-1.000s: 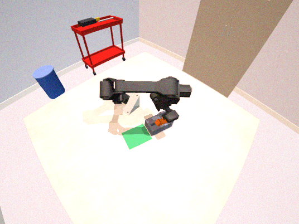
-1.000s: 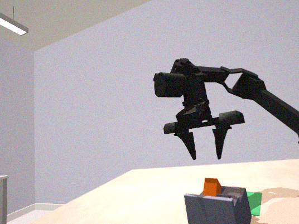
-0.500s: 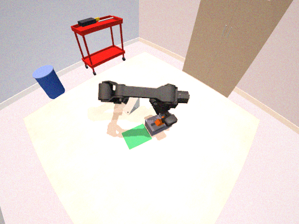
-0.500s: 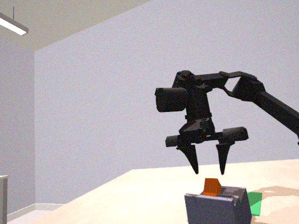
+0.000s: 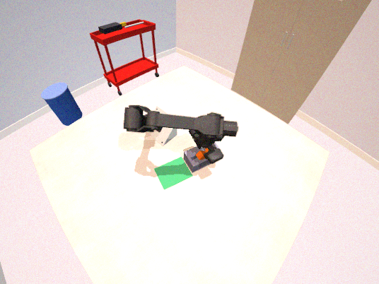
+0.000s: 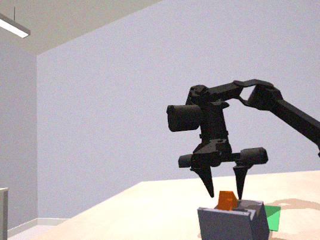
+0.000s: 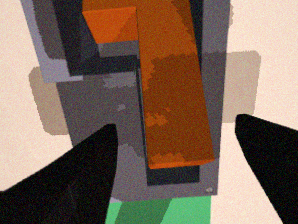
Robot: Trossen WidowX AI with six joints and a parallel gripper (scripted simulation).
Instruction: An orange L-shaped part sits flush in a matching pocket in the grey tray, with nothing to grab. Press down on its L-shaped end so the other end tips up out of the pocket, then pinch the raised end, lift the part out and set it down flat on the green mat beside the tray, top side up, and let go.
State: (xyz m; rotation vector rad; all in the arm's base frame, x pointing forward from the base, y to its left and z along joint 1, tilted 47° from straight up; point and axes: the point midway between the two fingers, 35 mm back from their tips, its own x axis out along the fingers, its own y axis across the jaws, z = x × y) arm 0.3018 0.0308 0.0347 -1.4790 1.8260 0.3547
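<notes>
Now: the orange L-shaped part 4 cm to the left of my gripper tip and 4 cm below it. From my gripper tip the other things lie so: green mat (13 cm to the right, 10 cm below, 7 cm behind).
</notes>
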